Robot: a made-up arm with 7 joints.
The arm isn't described. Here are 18 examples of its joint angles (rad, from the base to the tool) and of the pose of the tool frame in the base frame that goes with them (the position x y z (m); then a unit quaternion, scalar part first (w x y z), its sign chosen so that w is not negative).
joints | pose
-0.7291 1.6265 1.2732 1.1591 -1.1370 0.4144 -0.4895 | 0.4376 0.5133 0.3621 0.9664 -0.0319 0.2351 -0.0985
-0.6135 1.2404 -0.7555 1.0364 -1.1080 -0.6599 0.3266 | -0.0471 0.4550 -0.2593 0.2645 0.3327 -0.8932 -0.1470
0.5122 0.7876 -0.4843 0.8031 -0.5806 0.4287 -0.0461 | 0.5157 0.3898 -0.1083 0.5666 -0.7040 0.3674 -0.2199
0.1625 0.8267 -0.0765 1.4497 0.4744 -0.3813 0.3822 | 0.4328 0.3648 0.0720 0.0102 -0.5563 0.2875 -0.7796
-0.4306 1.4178 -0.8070 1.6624 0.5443 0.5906 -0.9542 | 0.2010 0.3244 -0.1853 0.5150 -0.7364 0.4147 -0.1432
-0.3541 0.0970 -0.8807 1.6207 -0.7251 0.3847 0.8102 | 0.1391 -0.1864 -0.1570 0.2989 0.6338 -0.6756 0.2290
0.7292 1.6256 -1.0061 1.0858 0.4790 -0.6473 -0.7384 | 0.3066 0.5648 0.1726 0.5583 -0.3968 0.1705 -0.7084
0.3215 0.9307 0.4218 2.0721 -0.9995 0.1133 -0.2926 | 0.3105 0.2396 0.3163 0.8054 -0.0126 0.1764 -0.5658
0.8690 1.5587 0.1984 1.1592 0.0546 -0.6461 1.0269 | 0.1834 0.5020 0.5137 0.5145 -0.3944 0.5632 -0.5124
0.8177 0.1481 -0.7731 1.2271 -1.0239 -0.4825 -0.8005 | 0.4498 -0.0881 0.0571 0.2366 0.0091 0.3203 -0.9172
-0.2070 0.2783 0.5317 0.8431 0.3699 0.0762 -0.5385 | 0.1898 0.4886 -0.2993 0.3925 -0.7895 -0.4056 -0.2411
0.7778 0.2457 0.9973 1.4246 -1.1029 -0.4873 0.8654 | 0.3887 0.4908 0.2049 0.4477 -0.6045 0.2615 -0.6048
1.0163 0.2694 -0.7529 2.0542 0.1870 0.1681 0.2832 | 0.2527 -0.0433 0.3317 0.1522 0.1732 -0.5034 0.8327
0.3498 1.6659 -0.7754 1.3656 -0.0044 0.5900 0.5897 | 0.3857 0.4931 0.0573 0.3942 -0.8246 0.4050 0.0237
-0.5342 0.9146 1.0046 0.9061 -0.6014 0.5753 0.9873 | 0.1913 0.7332 -0.0080 0.2404 -0.9688 -0.0569 0.0190
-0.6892 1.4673 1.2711 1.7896 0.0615 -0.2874 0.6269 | 0.3410 0.3146 0.3886 0.4240 -0.3621 0.6317 -0.5386
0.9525 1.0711 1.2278 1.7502 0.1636 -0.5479 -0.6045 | -0.1217 0.4626 0.3779 0.4359 0.5199 -0.3421 -0.6501
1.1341 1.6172 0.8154 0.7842 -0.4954 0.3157 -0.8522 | -0.1411 0.6276 0.5201 0.7534 0.0150 -0.6111 -0.2423
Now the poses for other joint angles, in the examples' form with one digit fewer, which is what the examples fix.
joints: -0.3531 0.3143 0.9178 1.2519 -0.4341 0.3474 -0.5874
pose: 0.186 0.556 -0.132 0.708 -0.665 -0.173 -0.162
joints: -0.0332 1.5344 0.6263 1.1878 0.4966 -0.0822 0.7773
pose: 0.335 0.530 0.441 0.295 -0.620 0.365 -0.628
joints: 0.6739 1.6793 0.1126 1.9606 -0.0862 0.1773 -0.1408
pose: 0.232 0.211 0.462 0.689 -0.116 0.318 -0.641
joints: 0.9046 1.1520 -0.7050 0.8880 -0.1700 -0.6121 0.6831
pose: 0.467 0.467 0.134 0.252 -0.564 0.667 -0.416
